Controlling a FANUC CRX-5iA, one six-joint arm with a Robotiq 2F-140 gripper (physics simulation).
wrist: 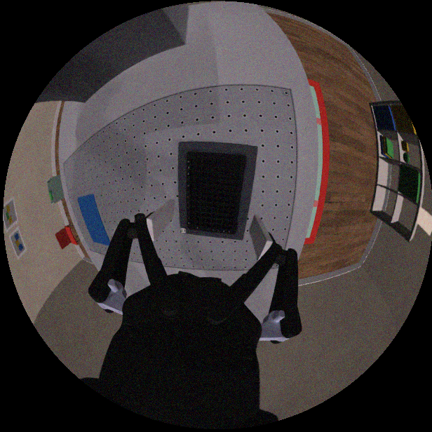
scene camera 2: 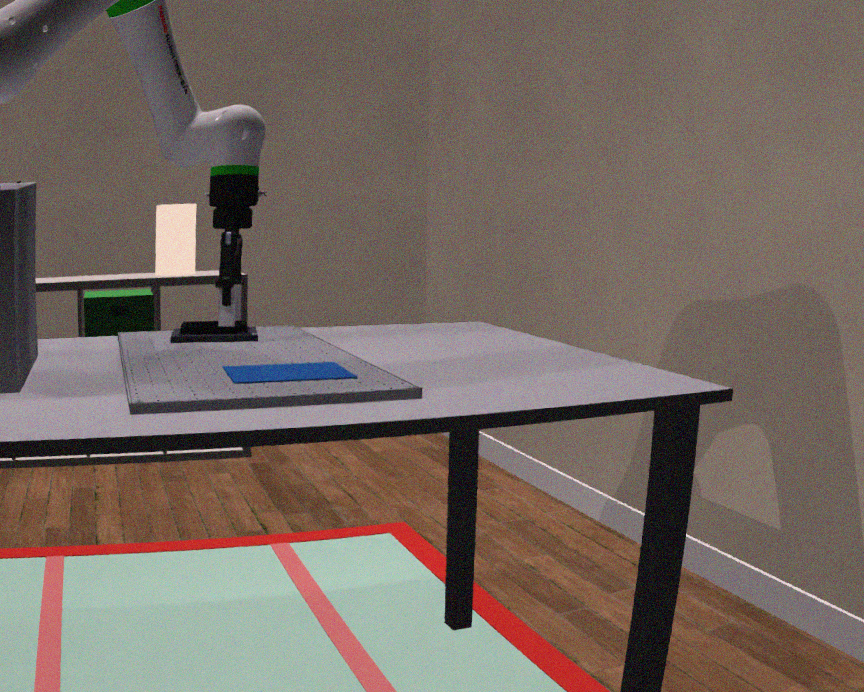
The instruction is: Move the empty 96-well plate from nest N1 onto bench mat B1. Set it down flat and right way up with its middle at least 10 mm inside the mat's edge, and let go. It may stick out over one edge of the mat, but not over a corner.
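Frame: origin at the arm's base, x right, y ahead, z up, level; metres.
Seen in the pictures: gripper, fingertip midpoint: [scene camera 2: 230, 323].
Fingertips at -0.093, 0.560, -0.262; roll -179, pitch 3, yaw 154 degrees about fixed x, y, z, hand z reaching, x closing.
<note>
A point is followed by its place in that frame, as x, y, z.
The black 96-well plate [scene camera 2: 198, 327] @[-0.073, 0.489, -0.263] [wrist: 216, 192] sits flat in the dark grey nest [scene camera 2: 216, 337] @[-0.043, 0.514, -0.279] [wrist: 218, 147] at the far part of the perforated board. My gripper [scene camera 2: 229, 318] @[-0.093, 0.560, -0.262] [wrist: 212, 215] points down over the nest and is open, with nothing between its fingers. In the wrist view the two light pads stand wide apart, one to each side of the nest's near end; in the scene view they are low, close above the nest. The blue bench mat [scene camera 2: 288, 372] @[0.307, 0.497, -0.286] [wrist: 93, 220] lies flat on the board, nearer the scene camera.
The perforated board [scene camera 2: 173, 382] @[0.296, 0.328, -0.288] [wrist: 250, 107] lies on the grey table [scene camera 2: 548, 374] @[0.433, 0.861, -0.301] [wrist: 240, 50]. A tall grey block [scene camera 2: 15, 288] @[0.196, 0.113, -0.156] [wrist: 135, 55] stands on the table at the scene view's left edge. A shelf unit is beyond the table.
</note>
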